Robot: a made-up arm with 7 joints.
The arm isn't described. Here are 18 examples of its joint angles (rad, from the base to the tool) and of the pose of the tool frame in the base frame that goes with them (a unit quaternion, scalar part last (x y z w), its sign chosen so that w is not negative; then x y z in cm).
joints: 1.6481 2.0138 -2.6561 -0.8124 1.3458 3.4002 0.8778
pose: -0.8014 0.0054 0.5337 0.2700 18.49 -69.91 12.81
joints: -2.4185 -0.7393 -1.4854 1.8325 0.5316 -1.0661 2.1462
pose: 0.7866 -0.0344 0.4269 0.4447 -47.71 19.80 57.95
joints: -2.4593 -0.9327 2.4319 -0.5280 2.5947 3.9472 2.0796
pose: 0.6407 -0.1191 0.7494 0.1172 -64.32 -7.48 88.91
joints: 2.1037 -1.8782 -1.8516 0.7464 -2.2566 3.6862 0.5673
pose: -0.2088 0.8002 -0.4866 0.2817 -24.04 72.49 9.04
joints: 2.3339 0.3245 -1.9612 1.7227 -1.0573 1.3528 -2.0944
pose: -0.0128 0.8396 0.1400 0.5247 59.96 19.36 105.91
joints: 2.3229 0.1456 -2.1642 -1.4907 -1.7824 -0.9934 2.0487
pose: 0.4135 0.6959 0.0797 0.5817 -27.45 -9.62 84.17
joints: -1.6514 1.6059 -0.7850 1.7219 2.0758 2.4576 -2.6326
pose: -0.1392 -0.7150 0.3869 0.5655 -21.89 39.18 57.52
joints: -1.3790 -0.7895 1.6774 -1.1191 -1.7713 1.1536 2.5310
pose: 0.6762 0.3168 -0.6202 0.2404 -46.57 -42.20 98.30
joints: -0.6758 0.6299 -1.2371 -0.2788 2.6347 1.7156 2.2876
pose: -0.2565 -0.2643 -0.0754 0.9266 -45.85 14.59 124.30
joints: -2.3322 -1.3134 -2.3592 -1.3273 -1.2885 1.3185 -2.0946
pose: 0.4332 -0.7133 0.5395 0.1117 -33.29 -45.63 13.08
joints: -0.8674 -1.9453 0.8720 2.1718 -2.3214 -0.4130 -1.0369
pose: 0.2555 0.9032 -0.3309 0.0972 46.37 0.33 0.59
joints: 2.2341 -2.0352 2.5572 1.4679 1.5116 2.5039 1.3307
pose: 0.5646 -0.4293 -0.2587 0.6557 -38.63 33.87 36.38
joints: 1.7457 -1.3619 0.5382 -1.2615 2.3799 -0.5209 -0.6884
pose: 0.6301 -0.3866 0.0013 0.6734 2.27 59.76 102.78
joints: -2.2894 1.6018 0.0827 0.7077 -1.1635 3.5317 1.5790
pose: 0.5670 0.6889 -0.0522 0.4486 41.77 66.95 43.99
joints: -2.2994 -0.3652 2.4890 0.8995 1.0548 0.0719 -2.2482
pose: 0.0692 0.7133 0.6903 0.0996 19.54 -6.86 128.85
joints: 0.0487 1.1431 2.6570 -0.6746 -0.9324 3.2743 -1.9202
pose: -0.0933 0.7781 -0.5792 0.2244 -48.11 -19.44 82.62
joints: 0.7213 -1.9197 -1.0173 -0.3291 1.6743 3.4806 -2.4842
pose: 0.3543 -0.0206 0.6272 0.6933 57.49 36.97 3.09
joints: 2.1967 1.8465 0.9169 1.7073 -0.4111 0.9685 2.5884
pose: -0.1702 -0.2847 0.3725 0.8667 19.69 -76.39 52.99
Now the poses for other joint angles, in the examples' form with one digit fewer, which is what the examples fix.
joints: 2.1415 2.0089 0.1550 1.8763 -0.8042 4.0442 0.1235
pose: 0.814 0.532 -0.179 0.151 46.2 -39.8 43.1
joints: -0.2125 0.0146 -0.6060 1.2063 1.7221 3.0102 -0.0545
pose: -0.349 -0.654 0.664 0.100 16.3 -24.7 92.5
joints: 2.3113 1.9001 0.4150 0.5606 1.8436 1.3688 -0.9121
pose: 0.657 0.197 0.052 0.726 59.8 -65.1 48.3
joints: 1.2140 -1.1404 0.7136 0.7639 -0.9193 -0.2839 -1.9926
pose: -0.252 0.932 -0.243 0.099 30.7 95.0 56.2
